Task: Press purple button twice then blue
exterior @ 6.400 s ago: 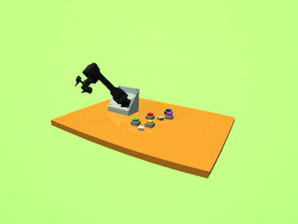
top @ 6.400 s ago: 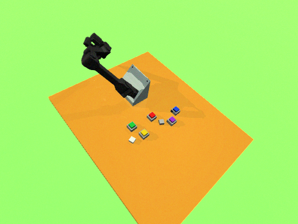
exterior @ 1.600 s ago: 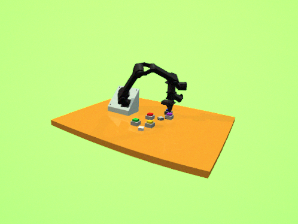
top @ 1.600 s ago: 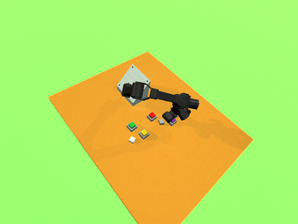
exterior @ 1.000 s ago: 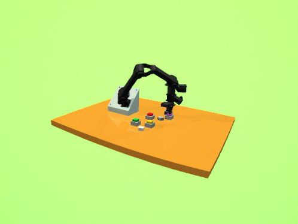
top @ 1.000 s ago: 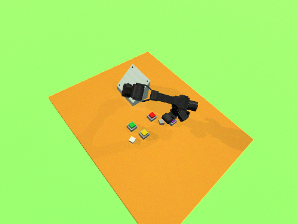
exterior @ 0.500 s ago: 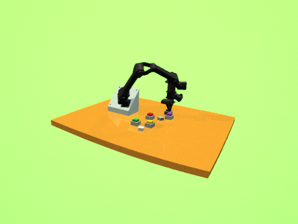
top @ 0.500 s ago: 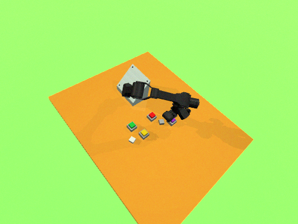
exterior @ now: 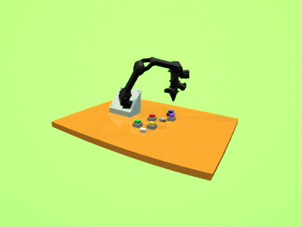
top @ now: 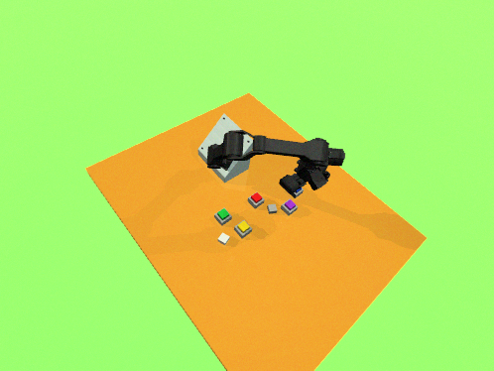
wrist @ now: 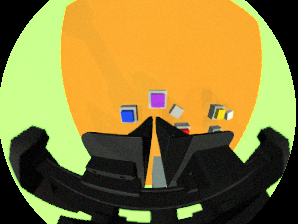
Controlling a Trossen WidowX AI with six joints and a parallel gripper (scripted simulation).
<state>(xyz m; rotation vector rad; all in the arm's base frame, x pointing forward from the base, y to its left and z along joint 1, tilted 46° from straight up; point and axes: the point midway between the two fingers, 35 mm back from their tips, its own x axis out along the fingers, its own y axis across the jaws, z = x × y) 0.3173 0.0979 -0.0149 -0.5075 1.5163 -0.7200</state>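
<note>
Now: the blue button 40 mm behind my gripper tip, 70 mm to the left of it and 100 mm below it. The rest, counted from my gripper tip: purple button: 10 mm to the right, 100 mm below; small grey block: 40 mm behind, 70 mm to the right, 120 mm below; red button: 110 mm behind, 90 mm to the right, 100 mm below.
</note>
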